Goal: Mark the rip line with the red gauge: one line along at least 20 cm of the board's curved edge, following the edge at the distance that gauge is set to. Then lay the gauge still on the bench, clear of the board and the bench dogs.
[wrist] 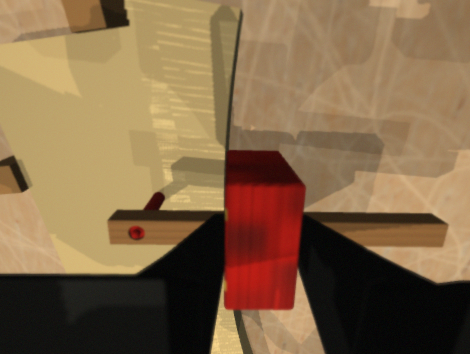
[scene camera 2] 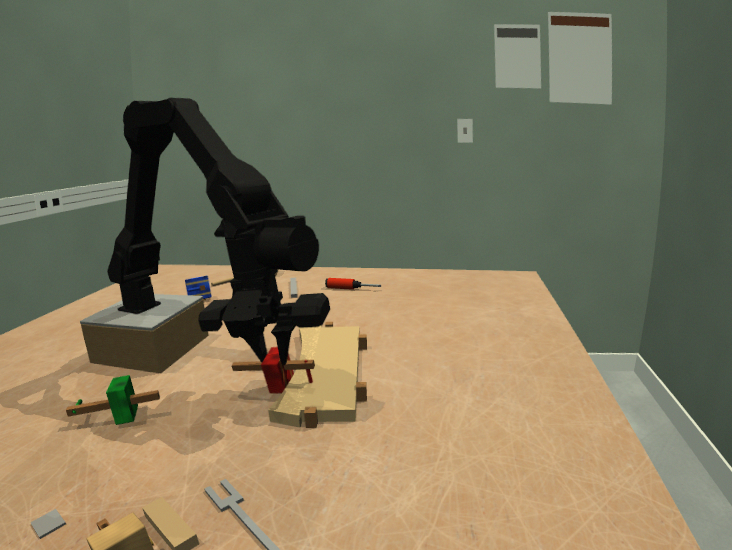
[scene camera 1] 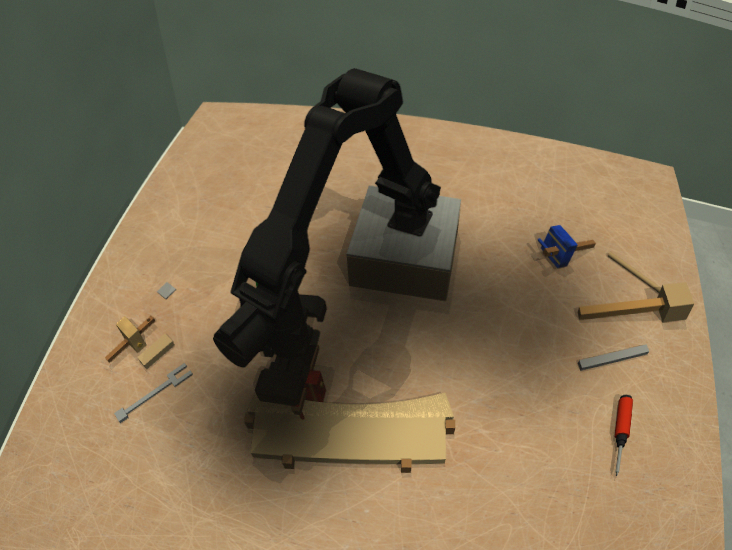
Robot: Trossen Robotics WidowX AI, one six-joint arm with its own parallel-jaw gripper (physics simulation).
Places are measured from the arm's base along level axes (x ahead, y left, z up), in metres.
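Pixels of known places: gripper, between the fingertips: (wrist: 259, 225) (scene camera 2: 275, 364) (scene camera 1: 302, 380); arm's base, origin of its link: (scene camera 2: 139, 307) (scene camera 1: 410, 219).
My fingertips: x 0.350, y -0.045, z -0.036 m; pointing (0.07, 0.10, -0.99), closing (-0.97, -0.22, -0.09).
Observation:
For each thing: its top centre in the pictures, then the offset to it from my fingertips. "spot": a spot on its surface instead.
- red gauge, centre of its top: (wrist: 278, 272) (scene camera 1: 306, 372) (scene camera 2: 271, 351) dy +0.005, dx -0.008, dz +0.017 m
- pale board, centre of its top: (wrist: 170, 302) (scene camera 1: 348, 425) (scene camera 2: 321, 361) dy +0.090, dx +0.031, dz -0.032 m
- green gauge, centre of its top: (scene camera 2: 109, 383) dy -0.164, dx -0.188, dz +0.007 m
- blue gauge, centre of its top: (scene camera 1: 572, 231) (scene camera 2: 195, 274) dy +0.341, dx -0.470, dz +0.014 m
- wooden gauge, centre of its top: (scene camera 2: 120, 534) (scene camera 1: 124, 329) dy -0.348, dx +0.050, dz -0.001 m
- wood block, centre of its top: (scene camera 2: 167, 520) (scene camera 1: 154, 349) dy -0.290, dx +0.043, dz -0.037 m
- grey forked tool, centre of its top: (scene camera 2: 252, 523) (scene camera 1: 151, 392) dy -0.250, dx +0.120, dz -0.044 m
- mallet, a spot on its surface: (scene camera 1: 675, 301) spot: dy +0.590, dx -0.389, dz +0.004 m
- grey bar, centre of its top: (scene camera 1: 615, 355) (scene camera 2: 293, 285) dy +0.487, dx -0.256, dz -0.041 m
- red screwdriver, centre of its top: (scene camera 1: 624, 432) (scene camera 2: 353, 279) dy +0.531, dx -0.098, dz -0.025 m
The red gauge (scene camera 1: 316, 385) (scene camera 2: 273, 372) (wrist: 262, 245) has a red block on a brown wooden beam, with a red pin near one end. My gripper (scene camera 2: 274, 361) (wrist: 259, 225) is shut on its red block. The pale board (scene camera 1: 378, 437) (scene camera 2: 337, 378) (wrist: 100, 115) lies between brown bench dogs (scene camera 1: 405, 465) (scene camera 2: 311, 416) (wrist: 12, 175). The block is beside the curved edge, lined up with it in the wrist view; the beam reaches over the board near its left end in scene camera 1. The pin points down, its tip close to the board; contact is unclear.
A green gauge (scene camera 2: 121, 399), a blue gauge (scene camera 1: 559, 246) (scene camera 2: 198, 287) and a wooden gauge (scene camera 1: 130, 334) lie on the bench. A wood block (scene camera 1: 155, 350), grey forked tool (scene camera 1: 153, 393), mallet (scene camera 1: 675, 301), grey bar (scene camera 1: 613, 357) and red screwdriver (scene camera 1: 623, 416) lie toward the sides.

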